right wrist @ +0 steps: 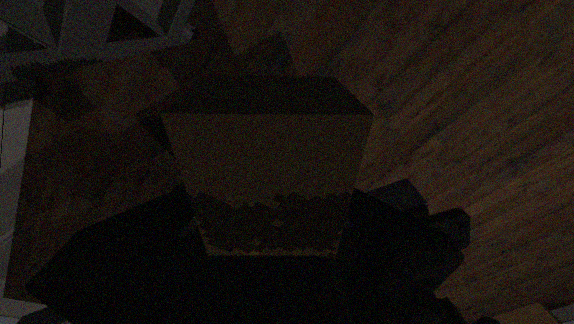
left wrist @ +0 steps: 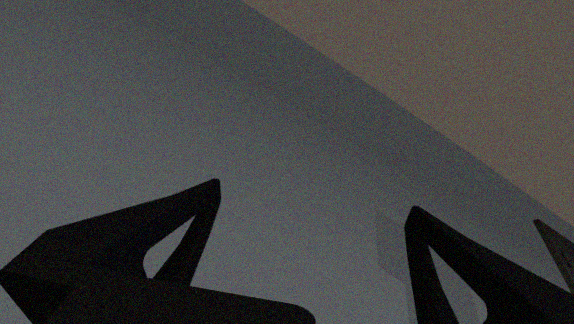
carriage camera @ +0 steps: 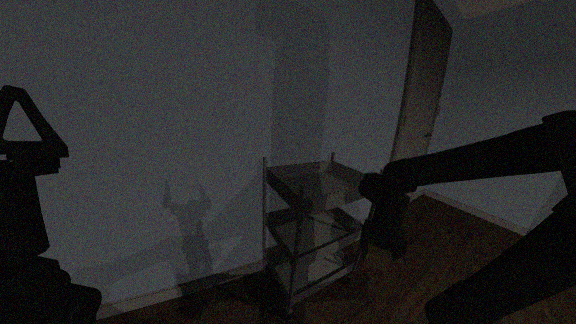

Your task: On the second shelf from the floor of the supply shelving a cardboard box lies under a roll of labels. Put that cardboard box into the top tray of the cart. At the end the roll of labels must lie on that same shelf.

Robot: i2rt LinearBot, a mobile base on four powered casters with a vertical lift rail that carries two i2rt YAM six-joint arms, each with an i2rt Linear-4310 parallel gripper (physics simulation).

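Places are measured from the left arm's base along level axes (x back, y right, z up), in millimetres.
Where they show: left gripper, fingertip midpoint: (left wrist: 312,202); right gripper, fingertip midpoint: (carriage camera: 374,259).
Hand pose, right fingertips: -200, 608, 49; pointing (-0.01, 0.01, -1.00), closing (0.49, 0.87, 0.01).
After its pixels a point has its place, as x, y, z.
The cart (carriage camera: 264,210) {-634, 271, -87} stands against the wall in the carriage view; its top tray (carriage camera: 346,176) {-710, 716, 95} shows no box in the visible part. A pale frame, seemingly part of the cart (right wrist: 100,49) {-347, 418, -175}, shows at the upper left of the right wrist view. My right gripper (carriage camera: 384,250) (right wrist: 274,175) {-200, 608, 49} is shut on the cardboard box (right wrist: 270,155) {-241, 629, 98}, which hangs above the floor, between the fingers. In the carriage view this gripper is just right of the cart; its arm overlaps the tray's right corner. My left gripper (left wrist: 312,202) {-53, -8, 432} is open and raised, at the carriage view's left edge. The shelving and label roll do not show.
A wall (carriage camera: 150,100) {-470, -141, 442} runs behind the cart. A tall door (carriage camera: 422,85) {-1320, 1651, 804} stands right of it. The wooden floor (carriage camera: 440,235) {-900, 1956, -579} spreads at the right. A tan object (right wrist: 530,315) {2518, 1627, -517} shows at the lower right corner of the right wrist view. The pictures are very dark.
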